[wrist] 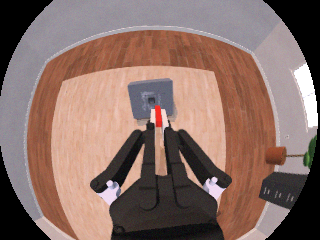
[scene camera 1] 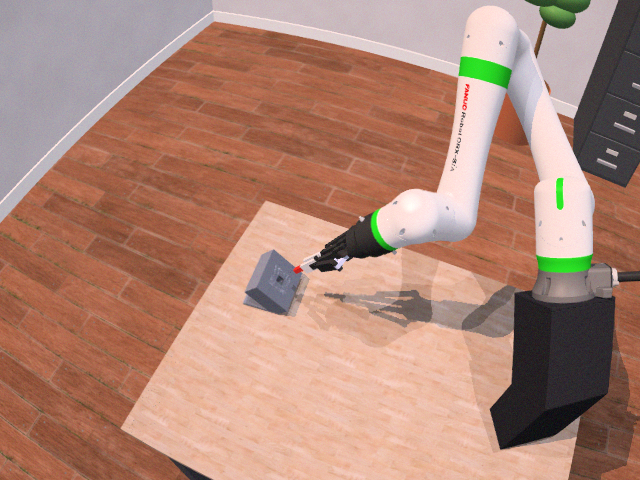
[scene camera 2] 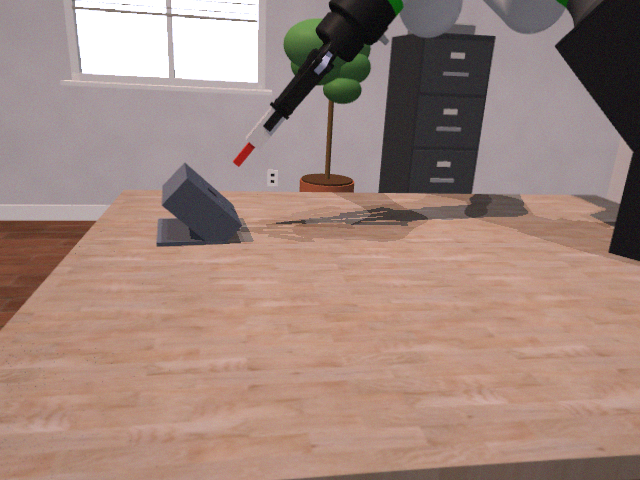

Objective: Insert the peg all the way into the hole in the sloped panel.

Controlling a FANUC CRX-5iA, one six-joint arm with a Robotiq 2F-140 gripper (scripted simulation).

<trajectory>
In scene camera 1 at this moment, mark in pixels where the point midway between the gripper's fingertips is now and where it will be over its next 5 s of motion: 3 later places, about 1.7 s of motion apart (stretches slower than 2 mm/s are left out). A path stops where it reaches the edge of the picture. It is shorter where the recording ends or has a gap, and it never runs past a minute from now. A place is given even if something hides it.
My gripper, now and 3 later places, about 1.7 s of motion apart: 305, 266; 300, 272; 289, 276; 294, 274
</trajectory>
